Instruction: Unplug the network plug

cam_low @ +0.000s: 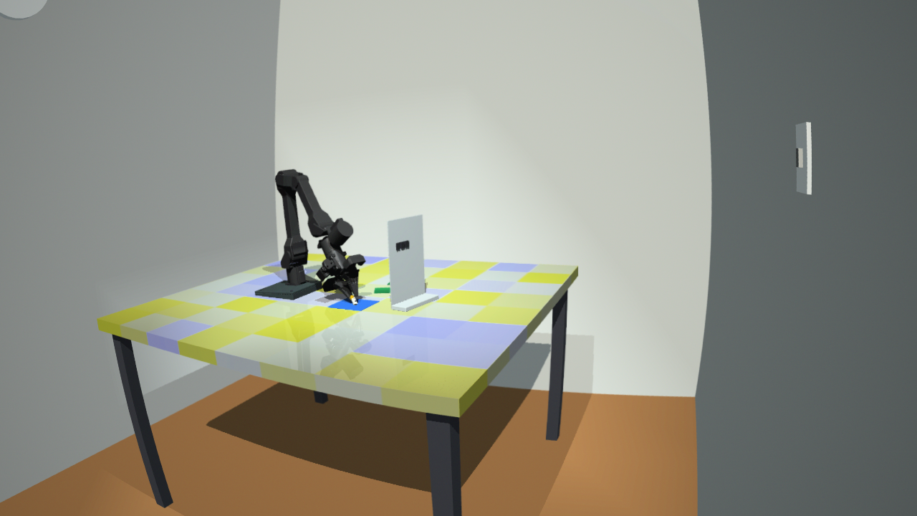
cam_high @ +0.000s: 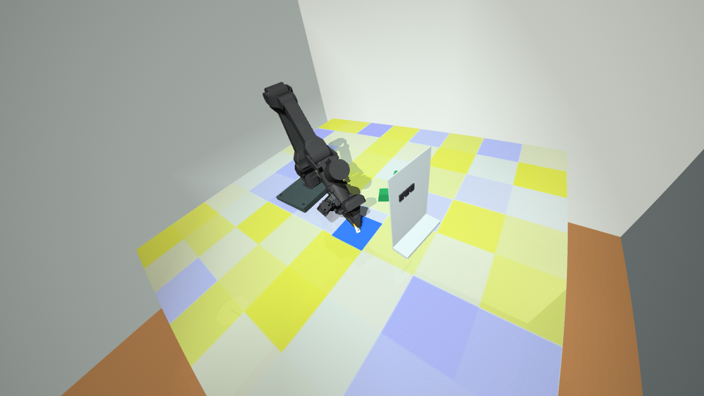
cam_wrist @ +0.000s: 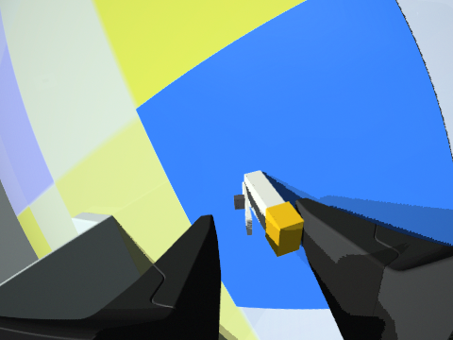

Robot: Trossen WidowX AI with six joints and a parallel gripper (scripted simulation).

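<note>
Now: gripper tip right at the network plug. Round my gripper tip: blue square 1 cm behind, 2 cm below; then upright panel 14 cm ahead, 8 cm to the left, 9 cm above.
</note>
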